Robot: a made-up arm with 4 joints. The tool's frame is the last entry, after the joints. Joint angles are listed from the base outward. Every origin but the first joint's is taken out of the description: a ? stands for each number. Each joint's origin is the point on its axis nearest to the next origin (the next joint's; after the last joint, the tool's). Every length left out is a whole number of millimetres.
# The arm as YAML. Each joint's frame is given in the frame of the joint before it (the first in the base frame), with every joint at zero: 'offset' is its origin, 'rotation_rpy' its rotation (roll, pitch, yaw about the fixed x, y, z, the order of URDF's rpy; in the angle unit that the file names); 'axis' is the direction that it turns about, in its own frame. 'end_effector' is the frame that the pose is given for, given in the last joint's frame.
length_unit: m
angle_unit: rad
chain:
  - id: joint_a
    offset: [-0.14, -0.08, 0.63]
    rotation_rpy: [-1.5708, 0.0, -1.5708]
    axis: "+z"
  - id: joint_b
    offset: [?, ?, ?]
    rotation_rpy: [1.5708, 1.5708, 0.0]
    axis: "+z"
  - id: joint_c
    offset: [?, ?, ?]
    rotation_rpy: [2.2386, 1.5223, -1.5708]
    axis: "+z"
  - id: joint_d
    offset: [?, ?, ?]
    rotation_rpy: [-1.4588, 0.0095, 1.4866]
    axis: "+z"
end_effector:
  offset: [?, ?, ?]
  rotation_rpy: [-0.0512, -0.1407, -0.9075]
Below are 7 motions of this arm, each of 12 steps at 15 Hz.
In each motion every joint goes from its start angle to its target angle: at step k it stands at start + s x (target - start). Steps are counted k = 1, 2, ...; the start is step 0. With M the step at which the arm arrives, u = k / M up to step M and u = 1 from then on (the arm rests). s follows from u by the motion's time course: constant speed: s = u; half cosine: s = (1 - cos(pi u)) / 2; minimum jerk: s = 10 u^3 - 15 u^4 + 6 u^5.
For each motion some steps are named. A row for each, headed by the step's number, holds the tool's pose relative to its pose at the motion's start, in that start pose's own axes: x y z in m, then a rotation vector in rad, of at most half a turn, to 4 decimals.
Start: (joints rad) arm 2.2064 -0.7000 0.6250 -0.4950
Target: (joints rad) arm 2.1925 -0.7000 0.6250 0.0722
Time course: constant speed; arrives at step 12
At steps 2, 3, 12:
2: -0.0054 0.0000 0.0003 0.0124 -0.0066 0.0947
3: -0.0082 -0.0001 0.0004 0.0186 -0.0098 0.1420
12: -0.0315 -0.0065 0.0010 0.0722 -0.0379 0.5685

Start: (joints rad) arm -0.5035 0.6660 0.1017 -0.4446
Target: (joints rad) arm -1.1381 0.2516 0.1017 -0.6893
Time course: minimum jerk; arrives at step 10
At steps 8, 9, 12:
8: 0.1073 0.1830 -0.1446 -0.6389 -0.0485 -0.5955
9: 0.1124 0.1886 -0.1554 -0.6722 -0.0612 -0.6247
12: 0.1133 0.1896 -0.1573 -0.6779 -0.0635 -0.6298

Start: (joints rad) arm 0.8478 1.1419 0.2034 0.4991
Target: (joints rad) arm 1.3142 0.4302 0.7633 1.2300
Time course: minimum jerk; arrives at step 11
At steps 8, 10, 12:
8: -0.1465 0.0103 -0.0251 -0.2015 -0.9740 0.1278
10: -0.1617 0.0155 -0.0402 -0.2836 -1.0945 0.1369
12: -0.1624 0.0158 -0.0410 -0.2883 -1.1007 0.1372

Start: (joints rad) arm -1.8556 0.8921 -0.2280 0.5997
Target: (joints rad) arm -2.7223 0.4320 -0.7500 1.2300
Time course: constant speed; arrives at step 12
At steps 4, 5, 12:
4: 0.1284 -0.0024 -0.0522 0.0145 0.4452 0.0416
5: 0.1554 -0.0055 -0.0730 0.0296 0.5562 0.0480
12: 0.2600 -0.0527 -0.2682 0.2523 1.2942 -0.0009

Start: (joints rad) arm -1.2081 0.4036 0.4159 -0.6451
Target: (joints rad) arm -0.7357 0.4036 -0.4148 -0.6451
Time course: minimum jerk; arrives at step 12
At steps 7, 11, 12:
7: 0.0226 0.0114 -0.0387 -0.2422 0.0870 0.0122
11: 0.0287 0.0132 -0.0672 -0.3677 0.1300 0.0359
12: 0.0288 0.0132 -0.0677 -0.3696 0.1306 0.0363

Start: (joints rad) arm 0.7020 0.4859 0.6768 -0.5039
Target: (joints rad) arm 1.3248 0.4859 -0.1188 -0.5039
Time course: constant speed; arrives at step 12
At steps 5, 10, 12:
5: 0.0139 -0.0156 -0.0039 -0.0681 0.0576 -0.0101
10: 0.0244 -0.0331 -0.0167 -0.1349 0.1173 -0.0048
12: 0.0273 -0.0400 -0.0243 -0.1614 0.1408 0.0017

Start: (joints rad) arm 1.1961 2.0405 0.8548 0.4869
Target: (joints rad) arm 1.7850 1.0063 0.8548 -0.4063
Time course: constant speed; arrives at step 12
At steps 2, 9, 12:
2: -0.0137 0.0377 -0.0396 -0.1755 -0.1131 -0.1778
9: -0.0422 0.1000 -0.1697 -0.5155 -0.7495 -0.8186
12: -0.0487 0.1043 -0.2083 -0.4903 -1.0972 -1.0863

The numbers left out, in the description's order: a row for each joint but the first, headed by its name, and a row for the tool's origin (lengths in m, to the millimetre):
joint_b: 0.02 -0.114 0.0
joint_c: 0.146 -0.076 0.0
joint_d: -0.19 0.12 0.0
tool: 0.04 0.029 0.0

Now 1 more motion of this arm.
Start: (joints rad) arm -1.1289 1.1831 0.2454 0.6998
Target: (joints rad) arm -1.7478 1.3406 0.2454 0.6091
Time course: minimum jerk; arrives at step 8
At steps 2, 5, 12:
2: 0.0187 -0.0063 0.0001 0.0209 0.0627 -0.0075
5: 0.1281 -0.0493 -0.0218 0.1542 0.4362 -0.0566
12: 0.1727 -0.0706 -0.0438 0.2172 0.5999 -0.0809

